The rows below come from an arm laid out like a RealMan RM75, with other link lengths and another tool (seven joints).
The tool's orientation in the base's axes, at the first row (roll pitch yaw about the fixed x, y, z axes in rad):
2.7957 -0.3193 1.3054
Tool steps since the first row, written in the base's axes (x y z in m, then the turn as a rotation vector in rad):
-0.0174 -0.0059 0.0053 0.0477 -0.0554 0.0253
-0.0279 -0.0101 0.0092 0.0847 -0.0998 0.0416
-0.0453 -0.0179 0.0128 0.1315 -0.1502 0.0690
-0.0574 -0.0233 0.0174 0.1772 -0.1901 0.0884
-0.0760 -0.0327 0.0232 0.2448 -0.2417 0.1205
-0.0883 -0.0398 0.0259 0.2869 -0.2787 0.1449
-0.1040 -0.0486 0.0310 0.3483 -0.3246 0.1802
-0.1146 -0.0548 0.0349 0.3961 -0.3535 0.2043
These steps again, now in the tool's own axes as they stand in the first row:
-0.0081 -0.0115 -0.0129 -0.0309 0.0695 -0.0142
-0.0133 -0.0181 -0.0215 -0.0573 0.1228 -0.0225
-0.0237 -0.0295 -0.0333 -0.0832 0.1904 -0.0379
-0.0302 -0.0368 -0.0433 -0.1023 0.2508 -0.0445
-0.0416 -0.0480 -0.0579 -0.1227 0.3387 -0.0560
-0.0503 -0.0555 -0.0667 -0.1384 0.3965 -0.0680
-0.0607 -0.0645 -0.0793 -0.1541 0.4779 -0.0837
-0.0678 -0.0705 -0.0883 -0.1611 0.5378 -0.0915

